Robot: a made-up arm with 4 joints.
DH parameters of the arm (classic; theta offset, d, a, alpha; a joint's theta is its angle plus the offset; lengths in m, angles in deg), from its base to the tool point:
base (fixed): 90 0.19 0 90
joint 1: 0 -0.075 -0.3 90
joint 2: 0 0.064 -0.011 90
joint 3: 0 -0.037 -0.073 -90
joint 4: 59.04 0 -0.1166 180
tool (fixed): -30.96 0.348 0 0
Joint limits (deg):
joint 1: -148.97..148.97
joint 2: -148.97..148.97
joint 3: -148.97..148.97
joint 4: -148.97..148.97
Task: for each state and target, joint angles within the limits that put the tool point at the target. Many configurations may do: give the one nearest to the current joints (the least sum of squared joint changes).
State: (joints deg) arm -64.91 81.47 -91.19 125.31
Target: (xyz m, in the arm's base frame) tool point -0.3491 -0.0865 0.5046
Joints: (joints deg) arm -43.57 99.65 -55.56 115.41
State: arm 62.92 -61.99 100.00 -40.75
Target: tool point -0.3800 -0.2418 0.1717
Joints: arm 40.99 -71.15 85.84 -41.20
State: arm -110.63 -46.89 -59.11 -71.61
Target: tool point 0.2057 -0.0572 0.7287
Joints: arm -121.41 -54.62 -103.80 -68.68
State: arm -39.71 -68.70 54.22 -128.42
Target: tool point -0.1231 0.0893 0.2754
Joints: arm -31.71 -35.38 73.64 -141.07
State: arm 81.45 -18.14 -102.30 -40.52
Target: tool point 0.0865 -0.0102 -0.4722
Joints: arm 64.32 -27.77 -94.96 -41.86
